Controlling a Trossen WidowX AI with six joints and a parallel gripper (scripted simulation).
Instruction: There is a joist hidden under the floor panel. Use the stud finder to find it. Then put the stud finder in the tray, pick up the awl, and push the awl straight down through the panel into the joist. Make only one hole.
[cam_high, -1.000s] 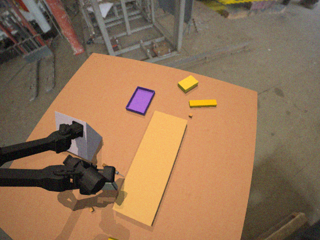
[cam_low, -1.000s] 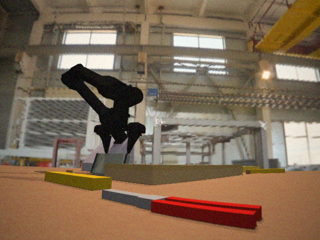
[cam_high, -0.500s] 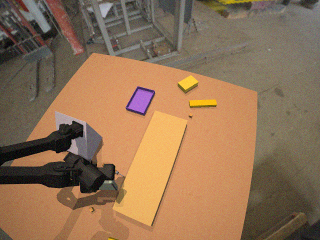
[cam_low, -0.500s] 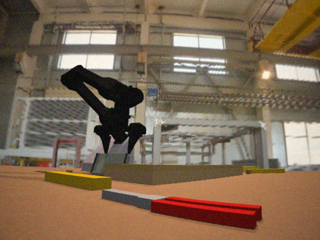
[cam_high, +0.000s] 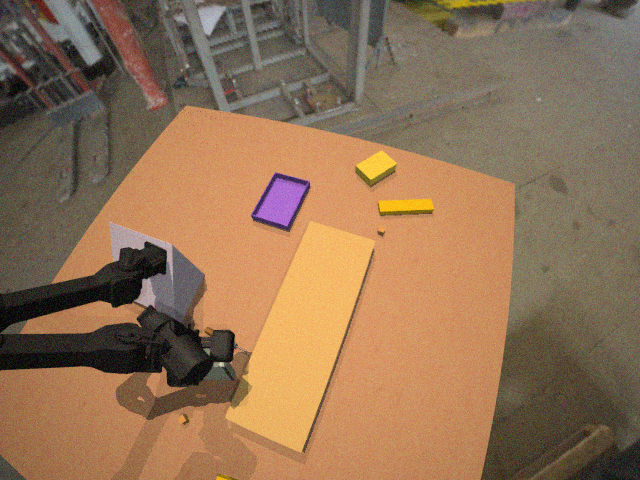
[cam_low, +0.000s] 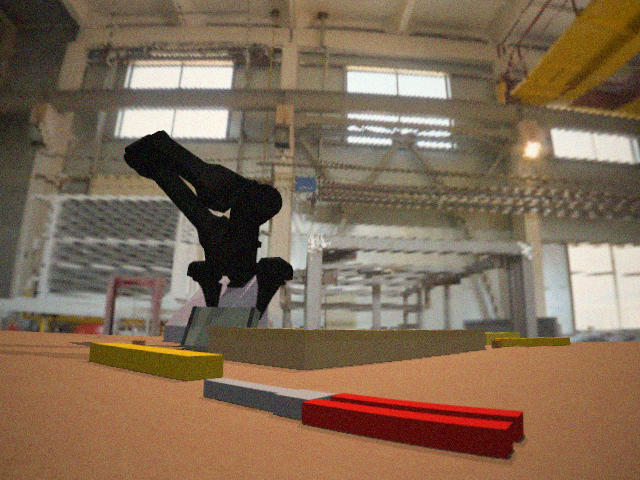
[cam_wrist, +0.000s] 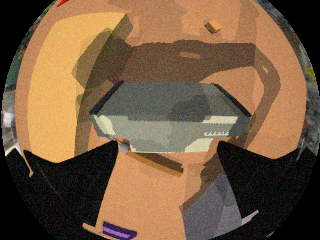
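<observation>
My gripper tip is now 10 mm short of the stud finder and 30 mm above it. Round my gripper tip: yellow block 200 mm ahead, 680 mm to the left, 40 mm below; then awl 30 mm ahead, 50 mm to the left, 50 mm below; then purple tray 20 mm behind, 460 mm to the left, 40 mm below.
</observation>
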